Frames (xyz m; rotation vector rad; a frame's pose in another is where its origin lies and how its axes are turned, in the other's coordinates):
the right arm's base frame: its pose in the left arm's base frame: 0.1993 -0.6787 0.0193 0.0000 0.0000 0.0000
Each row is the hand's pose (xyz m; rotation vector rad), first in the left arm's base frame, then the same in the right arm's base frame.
Working: the left arm's base frame: its pose in the right arm's base frame: -0.1993 0.6787 -0.0193 0.0000 0.0000 0.0000

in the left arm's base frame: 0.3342 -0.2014 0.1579 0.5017 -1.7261 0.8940
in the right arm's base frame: 0.1349 0.4773 0.1386 0.5017 -1.7261 0.8940
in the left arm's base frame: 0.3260 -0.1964 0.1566 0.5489 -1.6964 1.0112
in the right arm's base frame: 0.1267 0.4823 0.1373 0.5489 -1.6964 1.0112
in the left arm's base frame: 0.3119 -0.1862 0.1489 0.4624 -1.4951 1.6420
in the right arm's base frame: 0.1126 0.4925 0.1296 0.4624 -1.4951 1.6420
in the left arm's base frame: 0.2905 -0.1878 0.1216 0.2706 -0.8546 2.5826
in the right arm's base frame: 0.0912 0.4909 0.1023 0.2706 -0.8546 2.5826
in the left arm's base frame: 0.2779 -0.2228 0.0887 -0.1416 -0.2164 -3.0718
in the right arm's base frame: 0.0786 0.4559 0.0694 -0.1416 -0.2164 -3.0718
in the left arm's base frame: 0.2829 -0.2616 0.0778 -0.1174 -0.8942 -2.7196
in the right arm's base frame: 0.0836 0.4171 0.0585 -0.1174 -0.8942 -2.7196
